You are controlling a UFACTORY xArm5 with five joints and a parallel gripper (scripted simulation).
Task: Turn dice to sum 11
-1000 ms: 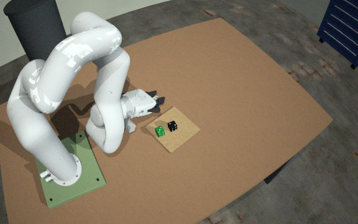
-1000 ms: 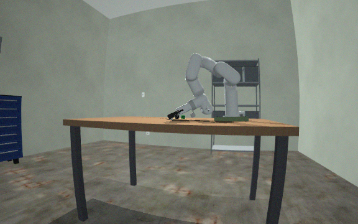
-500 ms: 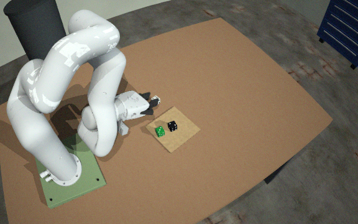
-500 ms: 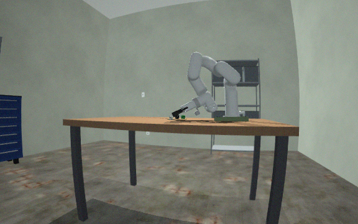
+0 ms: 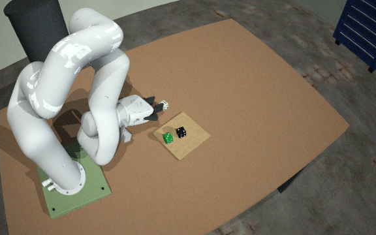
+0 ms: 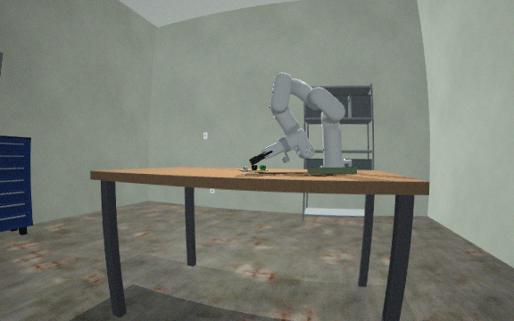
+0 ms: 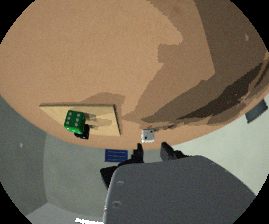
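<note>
The white die is 4 cm below my hand, 4 cm ahead of it and 1 cm to the left of it. The rest, counted from my hand: tan mat: 13 cm to the right, 5 cm below, 2 cm ahead; then green die: 12 cm to the right, 4 cm below, 3 cm behind; then black die: 13 cm to the right, 4 cm below, 2 cm ahead.
</note>
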